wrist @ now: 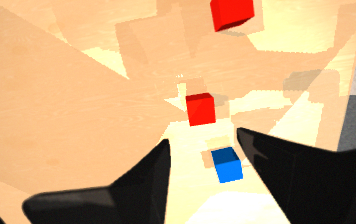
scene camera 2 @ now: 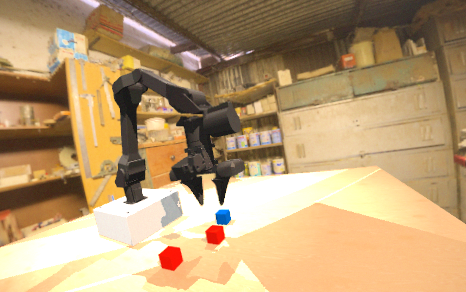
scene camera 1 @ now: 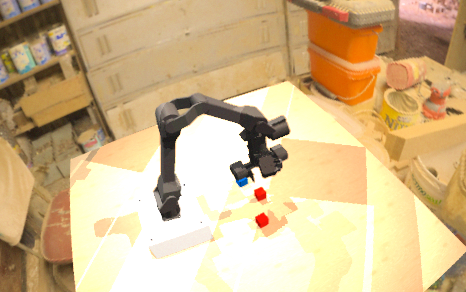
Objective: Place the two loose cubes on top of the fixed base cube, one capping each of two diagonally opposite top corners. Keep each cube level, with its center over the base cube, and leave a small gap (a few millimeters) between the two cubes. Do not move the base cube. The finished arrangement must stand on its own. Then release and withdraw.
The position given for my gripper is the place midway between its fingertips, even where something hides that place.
Observation:
My gripper [scene camera 2: 211, 205] is open, holding nothing. Also in view: a blue cube [wrist: 228, 166] and a red cube [wrist: 201, 110].
My gripper also shows in the wrist view [wrist: 202, 138] and in scene camera 1 [scene camera 1: 261, 178].

